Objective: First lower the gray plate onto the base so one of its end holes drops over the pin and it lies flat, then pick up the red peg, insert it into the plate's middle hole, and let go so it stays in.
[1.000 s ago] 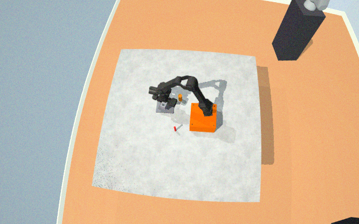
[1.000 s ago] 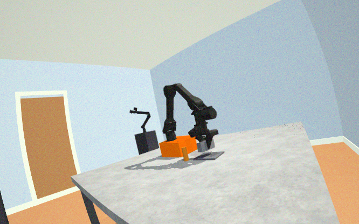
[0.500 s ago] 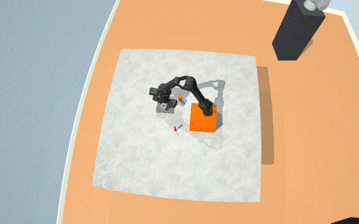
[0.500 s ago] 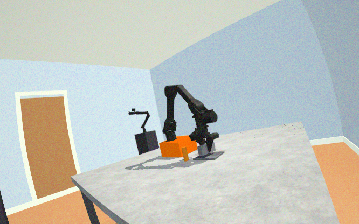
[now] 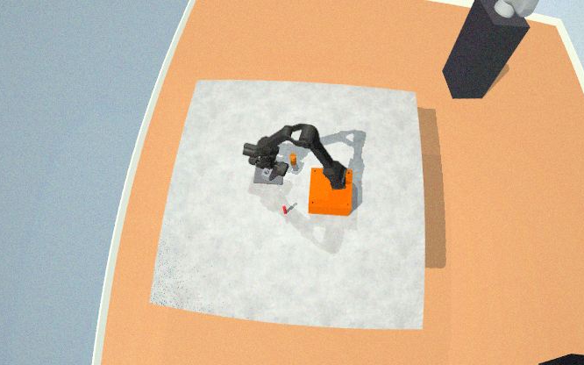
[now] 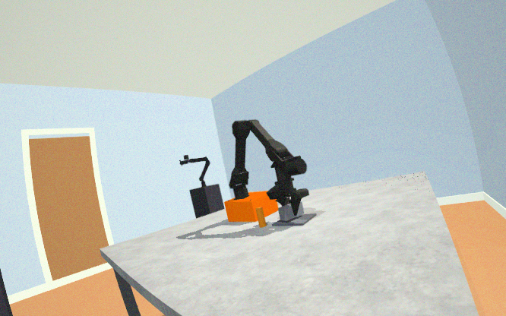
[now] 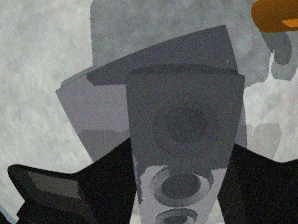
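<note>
The gray plate lies 3 cm above my gripper tip. The rest, counted from my gripper tip: red peg: 6 cm behind, 21 cm to the left, 2 cm above; then gray base: 1 cm ahead, 1 cm to the left, 2 cm below.
</note>
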